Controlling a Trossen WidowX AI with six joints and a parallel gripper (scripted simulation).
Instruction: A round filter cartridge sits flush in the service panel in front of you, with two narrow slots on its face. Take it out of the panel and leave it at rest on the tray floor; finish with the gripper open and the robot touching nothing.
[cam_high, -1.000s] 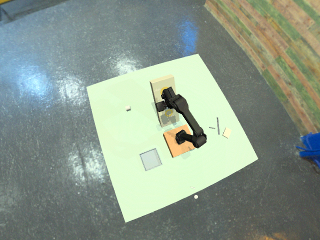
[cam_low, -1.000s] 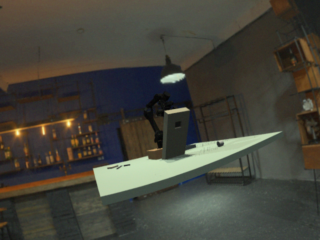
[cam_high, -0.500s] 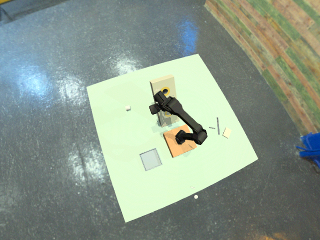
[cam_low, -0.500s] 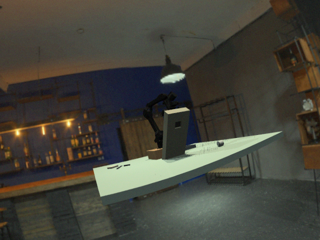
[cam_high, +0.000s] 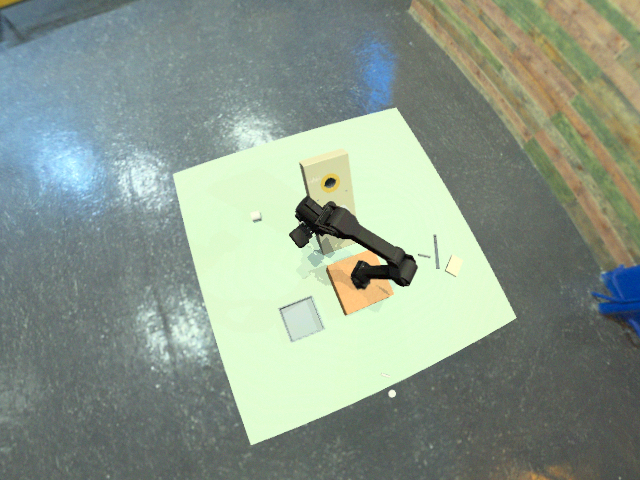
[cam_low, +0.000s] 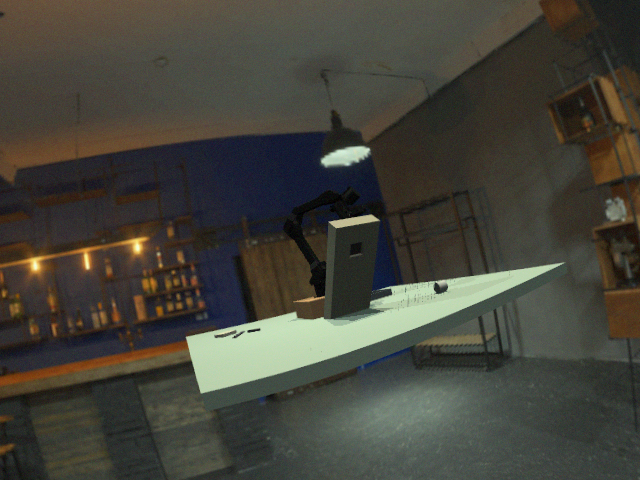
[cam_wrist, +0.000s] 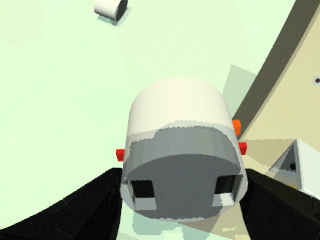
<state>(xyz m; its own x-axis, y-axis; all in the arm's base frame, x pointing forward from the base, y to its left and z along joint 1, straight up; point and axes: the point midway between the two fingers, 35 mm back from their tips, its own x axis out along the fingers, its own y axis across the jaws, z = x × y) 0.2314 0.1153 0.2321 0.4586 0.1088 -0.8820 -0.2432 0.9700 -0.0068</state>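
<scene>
The grey tray is 27 cm below my gripper tip, 27 cm behind it and 17 cm to the left of it. Also, from my gripper tip: small tan plate 57 cm to the right, 39 cm behind, 28 cm below; round filter cartridge 1 cm ahead; small white cylinder 26 cm below, 24 cm ahead, 15 cm to the left.
</scene>
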